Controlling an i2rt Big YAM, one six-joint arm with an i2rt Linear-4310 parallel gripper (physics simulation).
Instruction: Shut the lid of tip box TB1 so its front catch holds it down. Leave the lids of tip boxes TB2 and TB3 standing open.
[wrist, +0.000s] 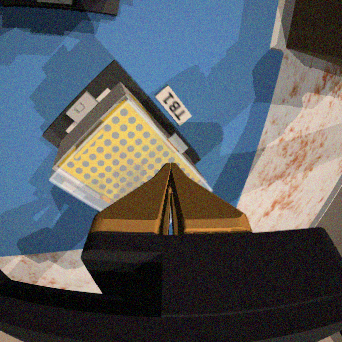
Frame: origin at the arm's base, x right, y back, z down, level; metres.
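Seen in the pictures: gripper, fingertip midpoint: (170, 170).
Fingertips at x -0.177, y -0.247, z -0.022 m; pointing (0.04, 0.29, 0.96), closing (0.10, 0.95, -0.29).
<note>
Offsets run from my fingertips to a thing's top centre. "*": to the spot under its first point. Level surfaces: height alone.
Tip box TB1 {dx -0.027, dy -0.005, dz +0.031 m} (117, 150) is at the left centre of the wrist view, turned at an angle, with a yellow rack of grey holes facing the camera. Its dark base shows along the upper left and upper right, with a grey catch piece {* dx +0.016, dy -0.058, dz +0.090 m} (82, 107) at the upper left. A clear lid edge {* dx -0.034, dy -0.065, dz +0.031 m} (77, 191) shows along the lower left; how far the lid is tilted and whether the catch holds it cannot be told. My gripper (170, 170) is shut and empty, its tips over the rack's lower-right part. Contact is not clear. The gripper hides the box's lower corner.
A white TB1 label {* dx +0.011, dy +0.035, dz +0.107 m} (173, 105) lies right of the box on the blue mat {dz +0.109 m} (215, 30). A dark object {* dx +0.103, dy -0.045, dz +0.101 m} (95, 6) is cut off at the top left. A dark brown block (317, 30) is at the top right, beside the rust-speckled pale surface {dz +0.112 m} (287, 160).
</note>
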